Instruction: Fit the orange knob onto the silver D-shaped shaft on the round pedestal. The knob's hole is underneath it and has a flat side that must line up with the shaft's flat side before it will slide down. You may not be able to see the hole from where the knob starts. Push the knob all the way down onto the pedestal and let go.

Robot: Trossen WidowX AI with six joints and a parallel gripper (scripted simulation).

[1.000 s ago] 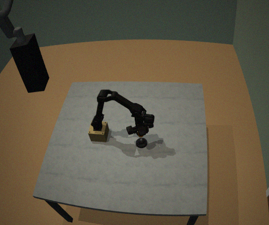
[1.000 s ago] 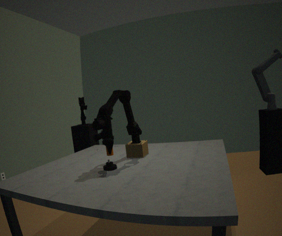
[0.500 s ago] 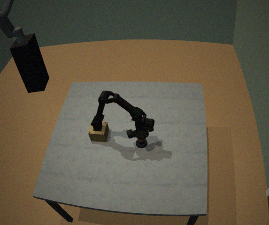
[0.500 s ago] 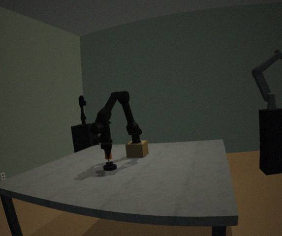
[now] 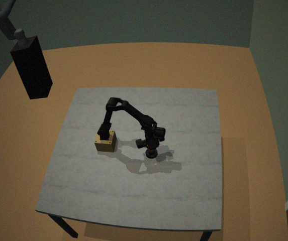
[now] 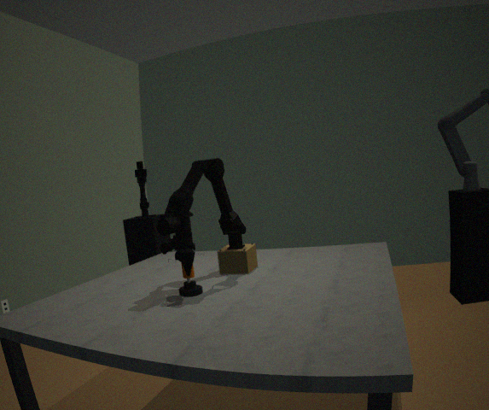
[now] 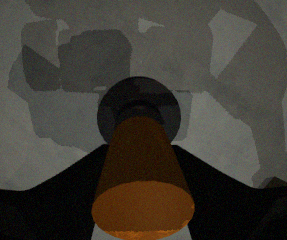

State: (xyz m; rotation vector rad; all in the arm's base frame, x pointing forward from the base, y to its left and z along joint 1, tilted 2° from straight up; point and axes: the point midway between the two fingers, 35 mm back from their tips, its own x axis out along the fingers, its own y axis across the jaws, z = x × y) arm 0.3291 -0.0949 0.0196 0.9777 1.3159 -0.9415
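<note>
The orange knob lies 3 cm above my gripper tip. Also, from my gripper tip: round pedestal 4 cm below.
</note>
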